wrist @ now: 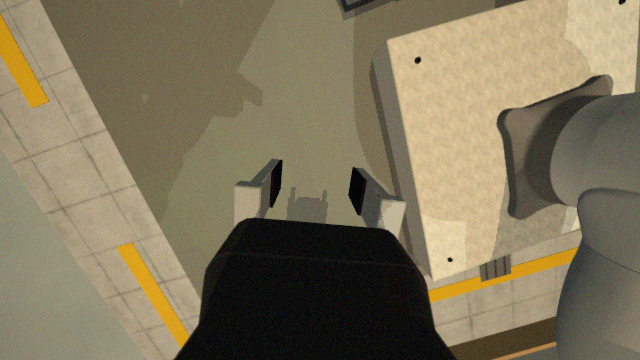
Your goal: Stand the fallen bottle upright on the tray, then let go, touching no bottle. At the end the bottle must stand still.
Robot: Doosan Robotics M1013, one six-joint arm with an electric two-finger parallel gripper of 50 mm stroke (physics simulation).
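Where they show: gripper, between the fingertips: point(316, 178); arm's base, origin of its link: point(553, 150).
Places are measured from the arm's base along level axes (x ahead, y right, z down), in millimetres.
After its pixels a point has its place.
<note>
My gripper point(316, 178) {z -173, x 131, y -358 mm} is open, with its two fingers wide apart and no object between them. It hangs above a greenish-brown surface, to the left of a pale block. The bottle does not show in the wrist view. A dark-edged corner point(352, 5) {z 44, x 303, y -235 mm} of an object shows at the top edge of the view; I cannot tell whether it is the tray.
The pale speckled block point(460, 150) {z -12, x 56, y -154 mm} with small dark holes stands at the right. The grey robot base and arm point(600, 150) {z -108, x 37, y -62 mm} rise from it. A tiled floor strip point(95, 165) with yellow dashes runs along the left. Shadows fall across the surface.
</note>
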